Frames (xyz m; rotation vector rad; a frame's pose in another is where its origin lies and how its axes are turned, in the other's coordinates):
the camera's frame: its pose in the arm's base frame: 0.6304 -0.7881 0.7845 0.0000 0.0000 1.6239
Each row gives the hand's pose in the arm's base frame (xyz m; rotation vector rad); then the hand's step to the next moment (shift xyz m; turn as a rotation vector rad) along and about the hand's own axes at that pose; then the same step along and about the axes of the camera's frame.
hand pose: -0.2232 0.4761 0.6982 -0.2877 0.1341 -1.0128
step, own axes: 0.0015 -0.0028 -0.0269 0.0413 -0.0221 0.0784
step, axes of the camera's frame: -0.0069 0.0084 -0.0248 -0.0335 -0.0210 0.0823
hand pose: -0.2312 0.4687 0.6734 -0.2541 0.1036 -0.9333
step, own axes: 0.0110 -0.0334 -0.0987 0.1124 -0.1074 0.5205
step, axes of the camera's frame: -0.0426 0.0414 -0.0863 -0.0668 -0.0822 0.5328
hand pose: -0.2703 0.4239 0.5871 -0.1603 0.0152 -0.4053
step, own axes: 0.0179 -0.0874 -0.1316 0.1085 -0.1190 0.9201
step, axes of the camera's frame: -0.1049 0.0295 -0.1158 -0.0156 -0.0954 0.9291
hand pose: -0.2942 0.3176 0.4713 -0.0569 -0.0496 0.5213
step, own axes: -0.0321 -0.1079 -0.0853 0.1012 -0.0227 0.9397
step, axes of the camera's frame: -0.1145 -0.0250 -0.0789 0.0677 -0.0445 0.9419
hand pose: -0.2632 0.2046 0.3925 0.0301 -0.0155 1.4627
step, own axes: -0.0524 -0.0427 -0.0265 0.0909 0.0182 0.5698
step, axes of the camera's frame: -0.0577 -0.0336 -0.0285 0.0753 -0.0002 0.5724
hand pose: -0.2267 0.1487 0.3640 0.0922 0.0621 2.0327
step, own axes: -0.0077 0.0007 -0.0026 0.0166 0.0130 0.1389
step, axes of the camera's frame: -0.0073 -0.0022 -0.0028 0.0099 0.0056 0.1400
